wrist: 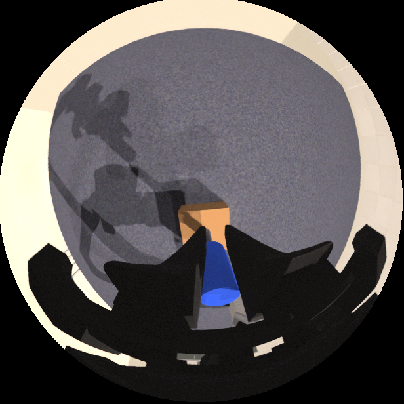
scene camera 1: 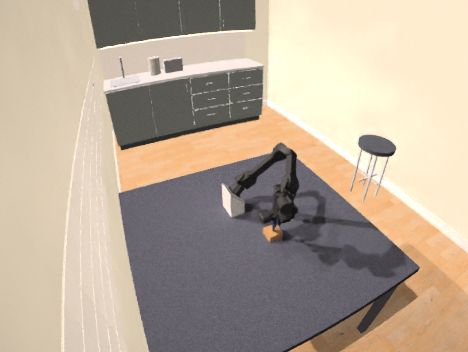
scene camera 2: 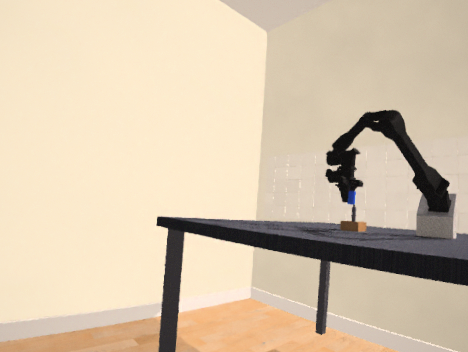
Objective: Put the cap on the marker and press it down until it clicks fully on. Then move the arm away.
Labels:
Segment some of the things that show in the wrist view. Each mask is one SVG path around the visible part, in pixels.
The gripper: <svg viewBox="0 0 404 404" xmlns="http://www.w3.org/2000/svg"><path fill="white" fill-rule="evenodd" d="M384 235L365 224L355 233L354 251L339 273L327 260L332 241L281 252L225 224L226 249L247 320L256 322L222 329L190 329L197 328L206 256L205 226L199 226L182 247L160 264L117 260L104 263L104 272L118 290L111 310L81 291L71 279L70 259L49 242L28 259L28 284L52 325L99 350L146 361L146 366L119 365L107 357L65 346L68 353L100 376L163 399L226 401L281 386L331 355L355 331L378 297L374 292L352 312L378 283L386 262ZM176 358L177 353L218 353L218 363L188 364L187 360ZM282 336L283 343L273 346L271 352L254 357L252 347Z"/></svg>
A blue cap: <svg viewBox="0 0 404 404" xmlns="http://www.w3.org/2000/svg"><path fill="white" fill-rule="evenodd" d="M207 241L200 302L207 306L228 304L240 294L237 281L223 245L218 241Z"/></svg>

